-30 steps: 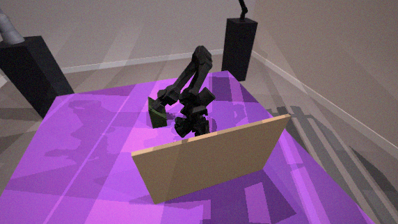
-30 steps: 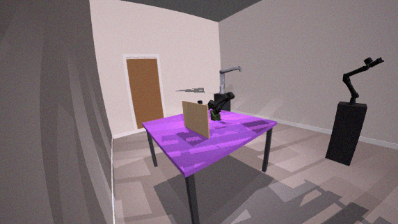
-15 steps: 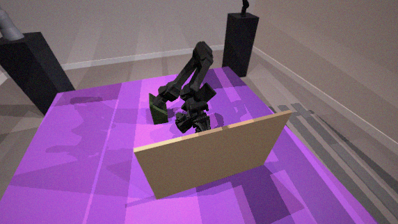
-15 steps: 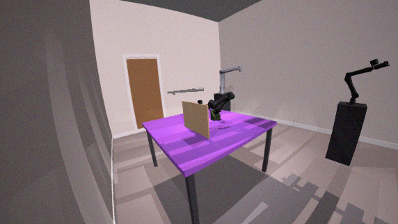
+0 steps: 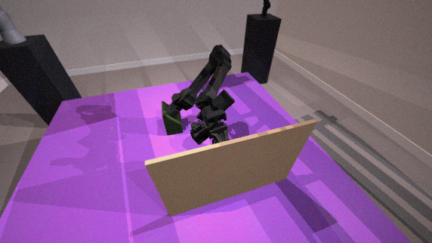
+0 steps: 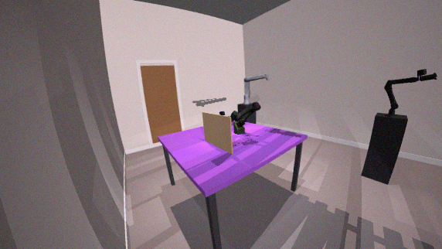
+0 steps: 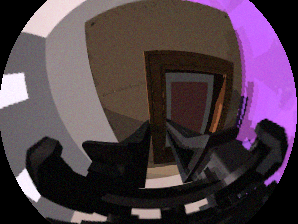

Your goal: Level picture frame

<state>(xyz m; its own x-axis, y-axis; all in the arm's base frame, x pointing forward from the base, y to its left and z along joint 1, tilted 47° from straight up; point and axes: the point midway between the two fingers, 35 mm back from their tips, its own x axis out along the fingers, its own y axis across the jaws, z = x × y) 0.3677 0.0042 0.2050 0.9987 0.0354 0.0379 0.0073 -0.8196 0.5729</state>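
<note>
Now: the picture frame 1 cm to the left of my gripper tip and 5 cm below it. From my gripper tip the other things lie so: wall panel: 2 cm ahead, 2 cm to the left, 7 cm below.
</note>
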